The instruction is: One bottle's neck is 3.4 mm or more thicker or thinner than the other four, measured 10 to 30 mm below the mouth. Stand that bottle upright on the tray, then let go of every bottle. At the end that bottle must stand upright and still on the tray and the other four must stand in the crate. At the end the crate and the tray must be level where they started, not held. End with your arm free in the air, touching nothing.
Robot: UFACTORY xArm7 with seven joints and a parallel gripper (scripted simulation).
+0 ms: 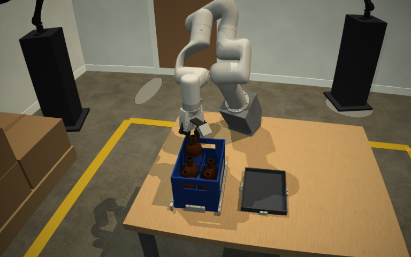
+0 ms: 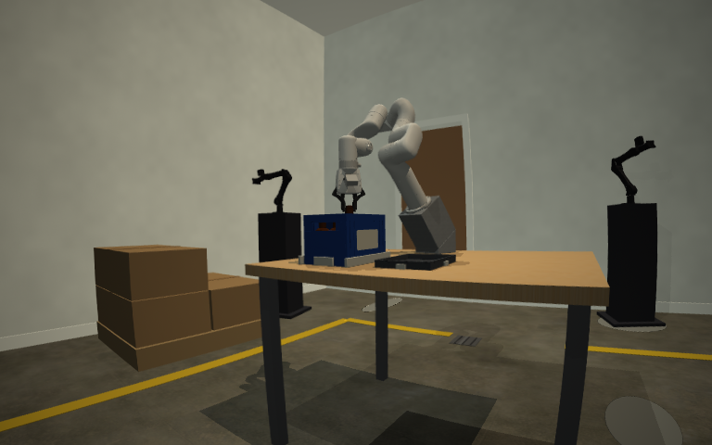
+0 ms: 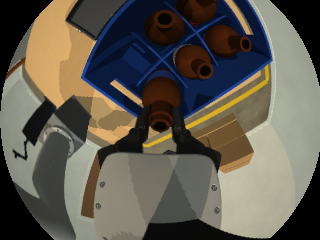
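My hand is 70 mm above the brown bottle. From my hand the other things lie so: glass bottle 90 mm ahead, 20 mm to the right, 120 mm below; dark tray 150 mm ahead, 300 mm to the left, 200 mm below; blue crate 100 mm ahead, 20 mm to the left, 130 mm below.
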